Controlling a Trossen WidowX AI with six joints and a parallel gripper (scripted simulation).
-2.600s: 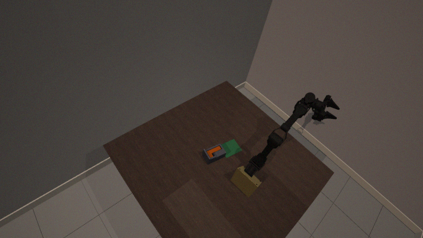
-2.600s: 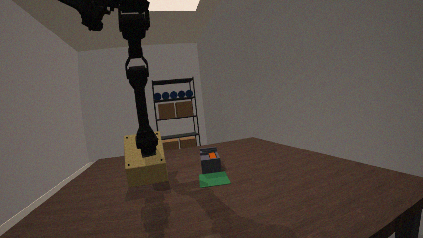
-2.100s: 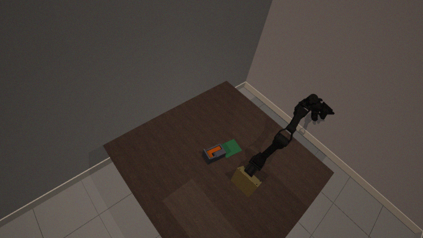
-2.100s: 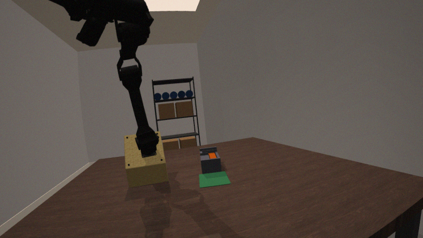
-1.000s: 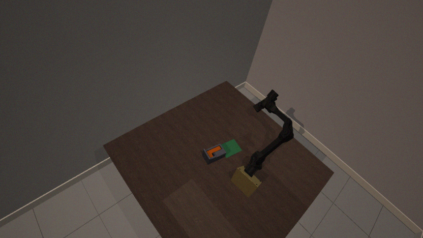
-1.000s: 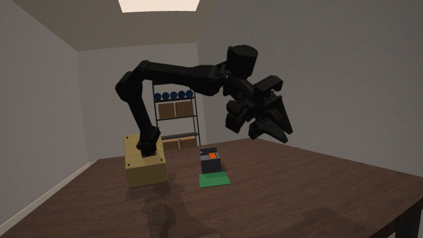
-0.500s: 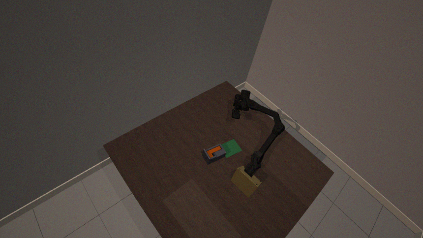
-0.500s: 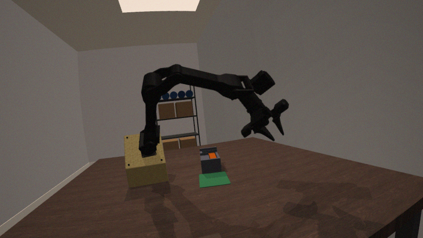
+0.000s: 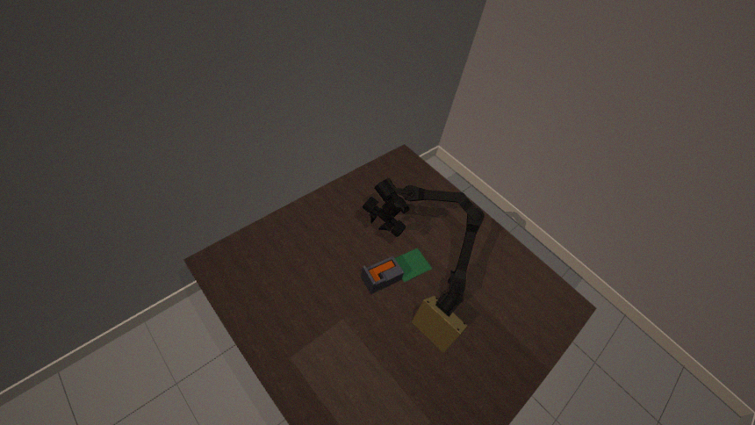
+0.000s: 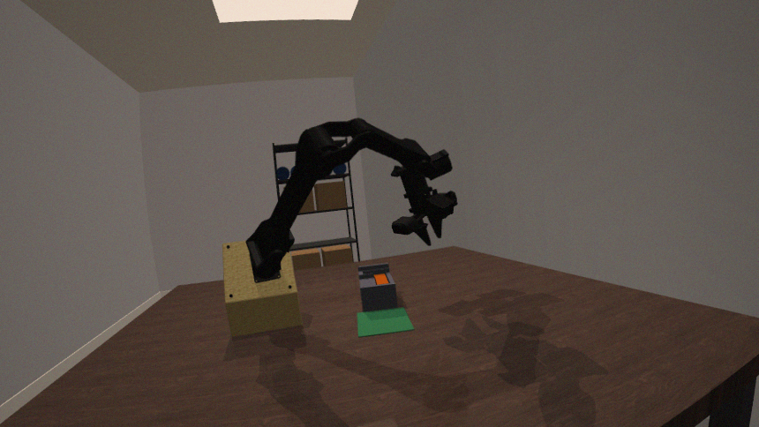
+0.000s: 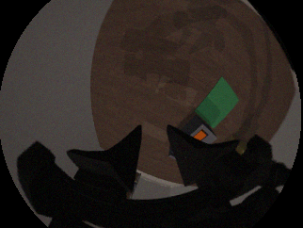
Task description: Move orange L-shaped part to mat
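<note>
Right now my gripper tip is 14 cm past the orange L-shaped part, 10 cm to the right of it and 11 cm above it. The rest, counted from my gripper tip: green mat (19 cm behind, 6 cm to the right, 17 cm below).
</note>
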